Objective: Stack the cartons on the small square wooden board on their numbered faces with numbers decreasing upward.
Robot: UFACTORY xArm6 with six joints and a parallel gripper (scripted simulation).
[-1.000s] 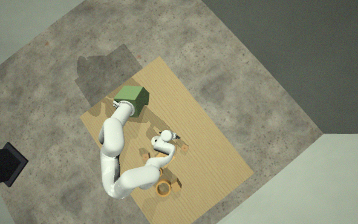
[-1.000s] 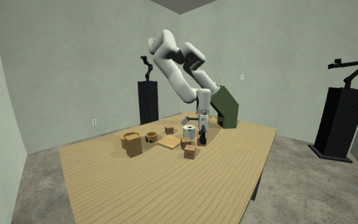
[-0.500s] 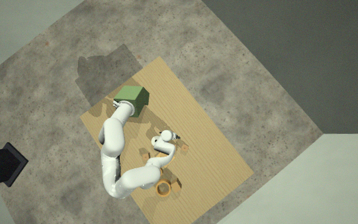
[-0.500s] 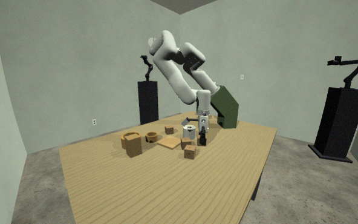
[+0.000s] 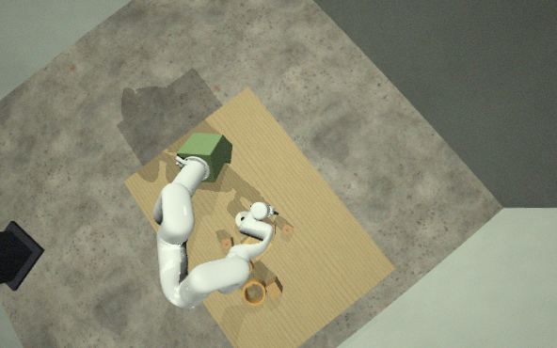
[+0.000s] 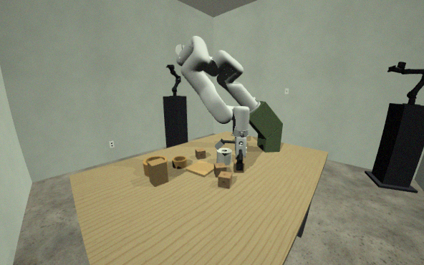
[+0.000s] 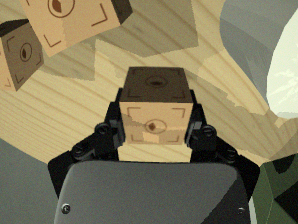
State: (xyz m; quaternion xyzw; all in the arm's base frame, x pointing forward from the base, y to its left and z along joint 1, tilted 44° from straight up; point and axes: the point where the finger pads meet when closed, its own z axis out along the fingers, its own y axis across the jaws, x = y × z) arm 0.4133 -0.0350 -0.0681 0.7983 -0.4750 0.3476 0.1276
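My gripper is now 70 mm short of the square wooden board, 180 mm to the left of it and 30 mm above it. Also, from my hand: small wooden ring (80 mm ahead, 300 mm to the right, 20 mm below); then white paper roll (60 mm behind, 100 mm to the right); then carton (60 mm behind, 260 mm to the right, 10 mm below).
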